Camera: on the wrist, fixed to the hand. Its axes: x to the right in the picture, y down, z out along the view.
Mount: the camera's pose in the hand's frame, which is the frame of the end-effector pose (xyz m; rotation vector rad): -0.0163 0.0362 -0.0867 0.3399 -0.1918 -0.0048
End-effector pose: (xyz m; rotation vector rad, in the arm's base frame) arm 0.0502 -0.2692 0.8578 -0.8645 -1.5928 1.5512
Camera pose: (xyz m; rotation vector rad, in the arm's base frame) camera 0.1324 -0.2383 0.8206 -0.5385 -1.3981 1.8778
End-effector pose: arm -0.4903 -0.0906 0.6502 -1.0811 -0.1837 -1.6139
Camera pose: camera -0.5076 -0.1461 0.5746 -0.9675 -0.5675 -1.4181
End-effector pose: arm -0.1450 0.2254 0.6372 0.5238 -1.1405 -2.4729
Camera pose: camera -0.0837 0.1556 0.6158 0.3841 -1.6530 -2.3833
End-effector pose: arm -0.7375 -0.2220 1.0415 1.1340 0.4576 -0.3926
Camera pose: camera -0.7453 -0.1272 1.0477 1.4080 0.2288 -0.5932
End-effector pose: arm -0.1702 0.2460 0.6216 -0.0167 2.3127 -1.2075
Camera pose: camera -0.1875 0.3377 0.6412 -0.0162 1.9224 -1.5164
